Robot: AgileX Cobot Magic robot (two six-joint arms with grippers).
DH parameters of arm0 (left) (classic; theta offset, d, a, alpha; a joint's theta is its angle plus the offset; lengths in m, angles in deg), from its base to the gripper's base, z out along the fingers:
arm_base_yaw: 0 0.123 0 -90
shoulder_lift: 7.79 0 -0.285 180
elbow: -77.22 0 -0.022 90
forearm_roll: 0 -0.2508 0 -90
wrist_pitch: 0 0 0.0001 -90
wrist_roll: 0 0.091 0 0
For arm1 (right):
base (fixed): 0 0 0 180
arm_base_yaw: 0 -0.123 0 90
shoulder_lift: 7.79 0 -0.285 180
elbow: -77.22 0 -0.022 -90
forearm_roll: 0 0.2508 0 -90
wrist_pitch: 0 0 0.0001 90
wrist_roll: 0 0.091 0 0
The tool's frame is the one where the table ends.
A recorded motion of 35 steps. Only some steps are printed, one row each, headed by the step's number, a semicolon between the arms.
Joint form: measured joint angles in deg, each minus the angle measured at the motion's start. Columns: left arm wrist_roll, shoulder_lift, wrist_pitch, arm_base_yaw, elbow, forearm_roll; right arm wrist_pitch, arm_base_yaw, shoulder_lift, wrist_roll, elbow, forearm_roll.
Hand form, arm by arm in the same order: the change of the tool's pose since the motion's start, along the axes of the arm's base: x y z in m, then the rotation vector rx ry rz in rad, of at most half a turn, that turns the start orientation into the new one. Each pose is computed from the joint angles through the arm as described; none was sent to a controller.
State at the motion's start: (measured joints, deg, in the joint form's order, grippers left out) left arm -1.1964 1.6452 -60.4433 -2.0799 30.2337 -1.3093; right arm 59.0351 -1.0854 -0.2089 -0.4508 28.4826 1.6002
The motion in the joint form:
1: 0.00 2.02 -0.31 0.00 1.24 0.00; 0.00 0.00 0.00 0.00 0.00 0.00
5: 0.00 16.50 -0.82 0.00 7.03 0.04; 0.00 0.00 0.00 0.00 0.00 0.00
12: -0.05 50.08 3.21 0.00 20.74 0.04; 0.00 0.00 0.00 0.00 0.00 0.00
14: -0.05 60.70 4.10 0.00 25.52 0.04; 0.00 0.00 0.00 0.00 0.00 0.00
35: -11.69 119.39 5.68 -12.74 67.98 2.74; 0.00 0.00 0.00 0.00 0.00 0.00
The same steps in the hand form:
1: 0.0031 -0.0001 0.0057 0.0006 0.0190 0.0001; 0.0000 0.0000 0.0000 0.0000 0.0000 0.0000
5: 0.0393 -0.0015 0.0296 0.0058 0.1795 -0.0001; 0.0000 0.0000 0.0000 0.0000 0.0000 0.0000
12: 0.1617 -0.0060 0.0508 0.0156 0.4558 -0.0009; 0.0000 0.0000 0.0000 0.0000 0.0000 0.0000
14: 0.2058 -0.0076 0.0433 0.0188 0.5421 -0.0012; 0.0000 0.0000 0.0000 0.0000 0.0000 0.0000
35: 0.4390 -0.1192 -0.0832 -0.0651 0.8121 -0.0565; 0.0000 0.0000 0.0000 0.0000 0.0000 0.0000

